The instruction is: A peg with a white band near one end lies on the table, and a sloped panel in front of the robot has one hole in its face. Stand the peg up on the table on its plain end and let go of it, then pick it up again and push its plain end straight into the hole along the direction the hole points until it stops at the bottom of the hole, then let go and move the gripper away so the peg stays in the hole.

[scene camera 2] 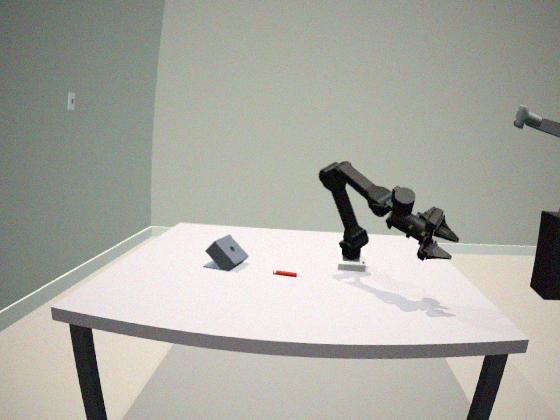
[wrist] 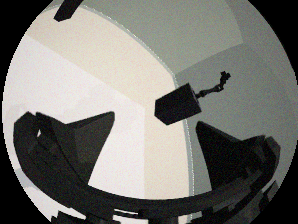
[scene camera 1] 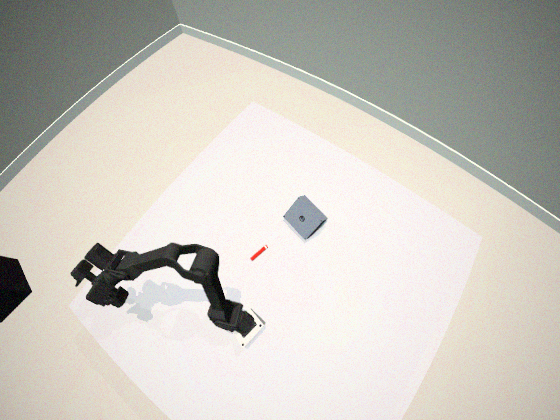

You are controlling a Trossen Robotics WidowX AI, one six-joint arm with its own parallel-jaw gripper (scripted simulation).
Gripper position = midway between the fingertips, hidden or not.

Note:
The gripper (scene camera 2: 454, 249) is open, holding nothing. Further things: a grey sloped panel (scene camera 1: 303, 206).
The gripper shows as well in the wrist view (wrist: 157, 120) and in scene camera 1 (scene camera 1: 88, 293). The grey sloped panel shows as well in scene camera 2 (scene camera 2: 225, 258).

